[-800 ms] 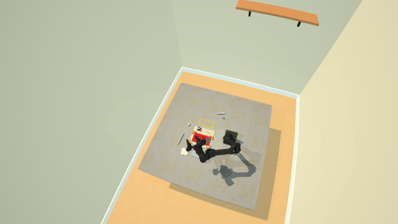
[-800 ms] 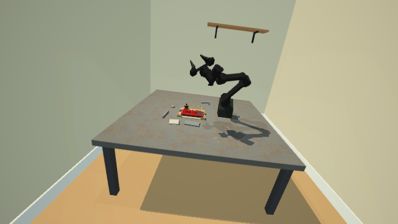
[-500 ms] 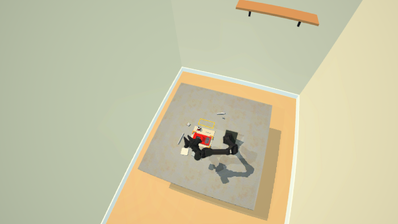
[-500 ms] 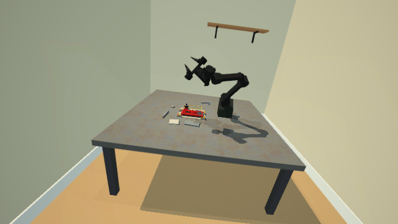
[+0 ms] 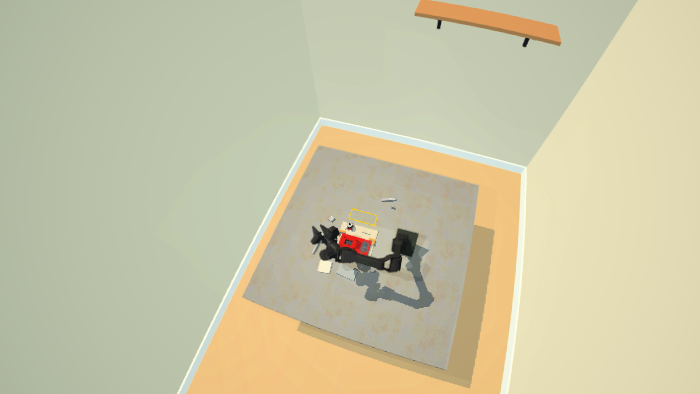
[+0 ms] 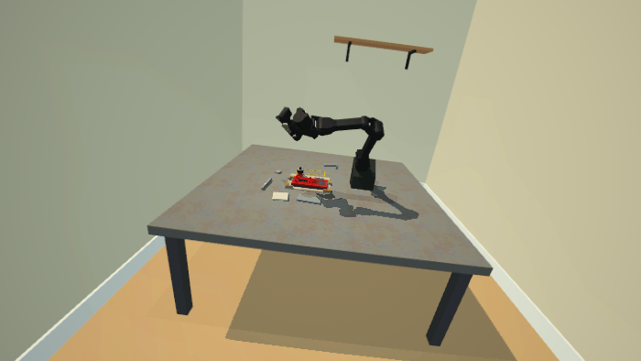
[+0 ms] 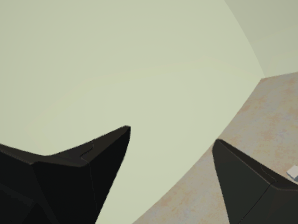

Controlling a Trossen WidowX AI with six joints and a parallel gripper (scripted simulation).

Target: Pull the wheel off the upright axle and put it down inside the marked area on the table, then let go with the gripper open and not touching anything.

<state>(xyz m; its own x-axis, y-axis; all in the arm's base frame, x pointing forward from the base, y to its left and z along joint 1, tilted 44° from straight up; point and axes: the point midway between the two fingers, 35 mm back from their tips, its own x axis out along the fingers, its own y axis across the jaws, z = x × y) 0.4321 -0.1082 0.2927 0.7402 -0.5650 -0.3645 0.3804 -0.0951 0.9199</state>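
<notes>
Right now my gripper tip is 14 cm past the wheel, 18 cm to the left of it and 32 cm above it. The rest, counted from my gripper tip: upright axle: 14 cm behind, 18 cm to the right, 32 cm below.
</notes>
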